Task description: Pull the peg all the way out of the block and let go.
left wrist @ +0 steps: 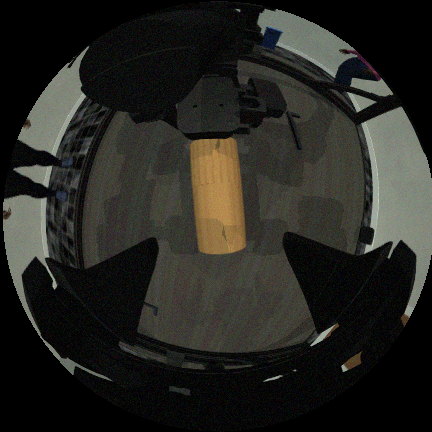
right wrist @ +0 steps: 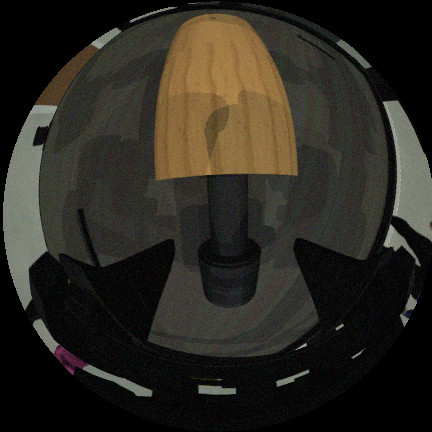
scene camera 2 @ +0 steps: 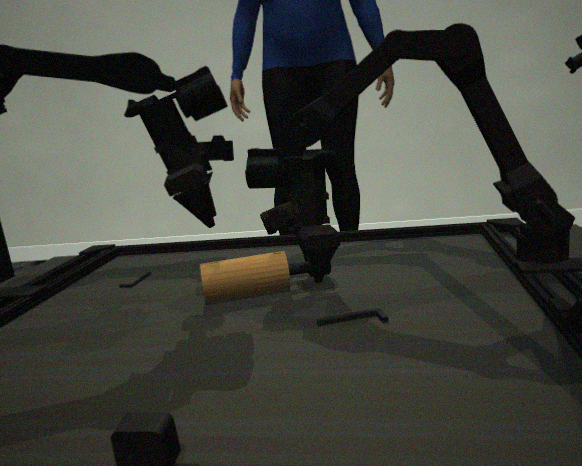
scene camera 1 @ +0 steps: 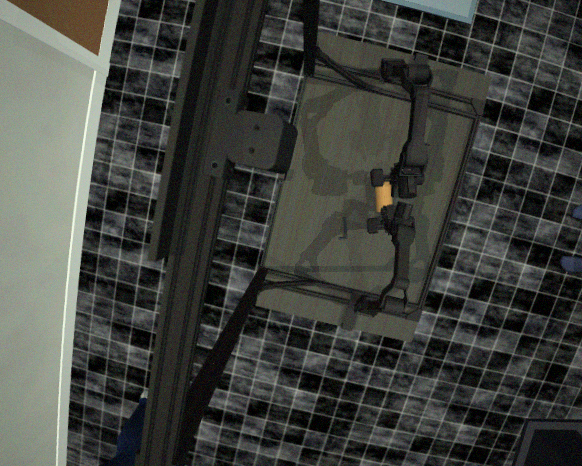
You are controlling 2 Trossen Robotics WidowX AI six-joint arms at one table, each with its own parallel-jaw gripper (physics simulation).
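Places are measured from the left arm's base along level axes (x ahead, y left, z up), in metres.
Pixels of known places: left gripper, fingertip midpoint: (left wrist: pixel 220 241) (scene camera 2: pixel 213 221) (scene camera 1: pixel 390 184); right gripper, fingertip midpoint: (right wrist: pixel 236 245) (scene camera 2: pixel 313 273) (scene camera 1: pixel 385 221); left arm's base, origin of the base link: (left wrist: pixel 213 365) (scene camera 1: pixel 387 73); right arm's base, origin of the base link: (left wrist: pixel 241 51) (scene camera 2: pixel 543 260) (scene camera 1: pixel 362 302).
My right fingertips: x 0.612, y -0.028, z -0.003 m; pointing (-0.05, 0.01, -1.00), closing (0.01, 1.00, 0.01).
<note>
Ahead of a thing's pixels: the offset from my right fingertips to its middle.
The block @(dx -0.120, dy -0.010, dz +0.017 m) (scene camera 1: pixel 384 196) (scene camera 2: pixel 245 276) (left wrist: pixel 218 195) (right wrist: pixel 225 135) is an orange wooden cylinder lying on the table. The dark peg @(dx -0.035, dy -0.007, dz +0.017 m) (scene camera 2: pixel 300 269) (right wrist: pixel 228 215) sticks out of its end on the right gripper's side; its shaft enters the block and its thicker head is at the outer end. My right gripper (scene camera 2: pixel 318 280) (right wrist: pixel 236 245) is open, with its fingers low on either side of the peg near the head, not closed on it. In scene camera 2 the fingers hide most of the head. My left gripper (scene camera 2: pixel 212 225) (left wrist: pixel 220 241) is open and empty above the block.
A dark bent bar @(dx +0.019, dy -0.188, dz -0.012 m) (scene camera 1: pixel 344 227) (scene camera 2: pixel 350 317) (left wrist: pixel 295 130) lies on the table near the block. Another bent bar @(dx -0.336, dy +0.168, dz -0.013 m) (scene camera 2: pixel 135 281) (left wrist: pixel 151 307) lies past the block's other end. A dark box shape (scene camera 2: pixel 145 440) stands at the near edge in scene camera 2. Raised rails border the table.
</note>
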